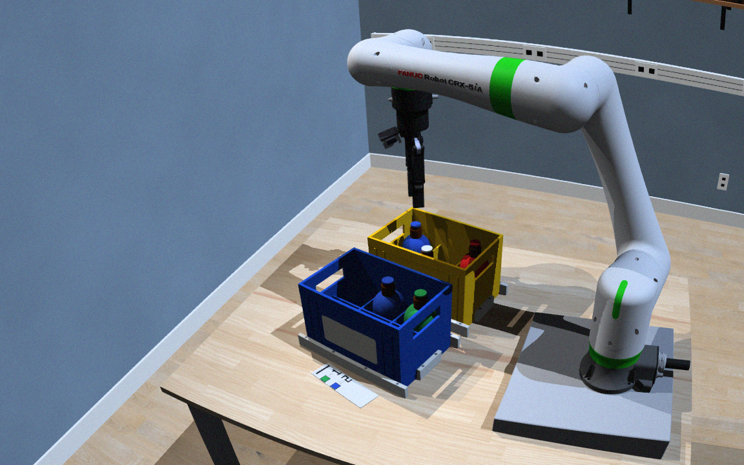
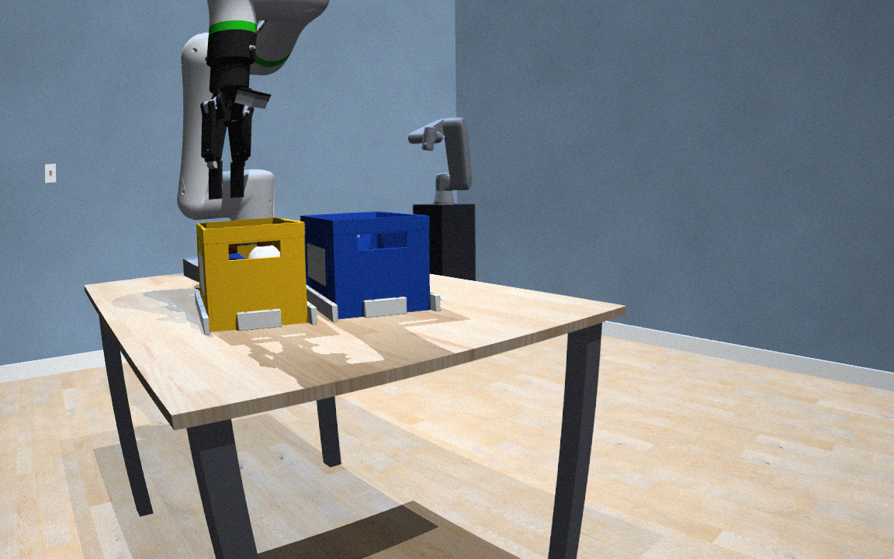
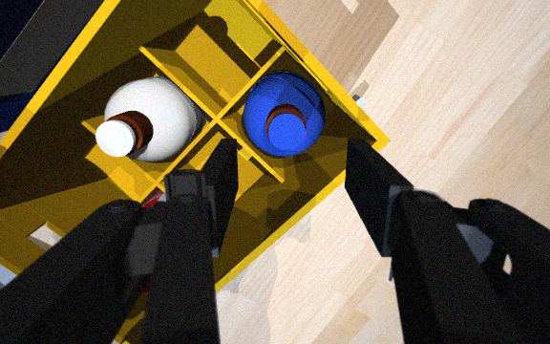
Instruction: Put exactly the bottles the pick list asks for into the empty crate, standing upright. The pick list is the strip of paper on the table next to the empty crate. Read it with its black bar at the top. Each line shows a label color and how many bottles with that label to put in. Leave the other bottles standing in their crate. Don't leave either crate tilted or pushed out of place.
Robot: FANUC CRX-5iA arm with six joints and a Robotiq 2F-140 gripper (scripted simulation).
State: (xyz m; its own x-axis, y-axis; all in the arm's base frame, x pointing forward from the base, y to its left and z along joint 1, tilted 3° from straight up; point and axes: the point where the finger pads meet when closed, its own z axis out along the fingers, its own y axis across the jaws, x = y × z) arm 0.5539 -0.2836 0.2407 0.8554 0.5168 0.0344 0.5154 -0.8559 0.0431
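Now: the yellow crate 170 mm below my hand, 70 mm behind it and 60 mm to the left of it. Round my hand: green-label bottle 280 mm to the left, 170 mm below, 110 mm behind; then red-label bottle 170 mm below, 170 mm behind, 40 mm to the left; then white-label bottle 170 mm below, 100 mm to the left, 60 mm behind.
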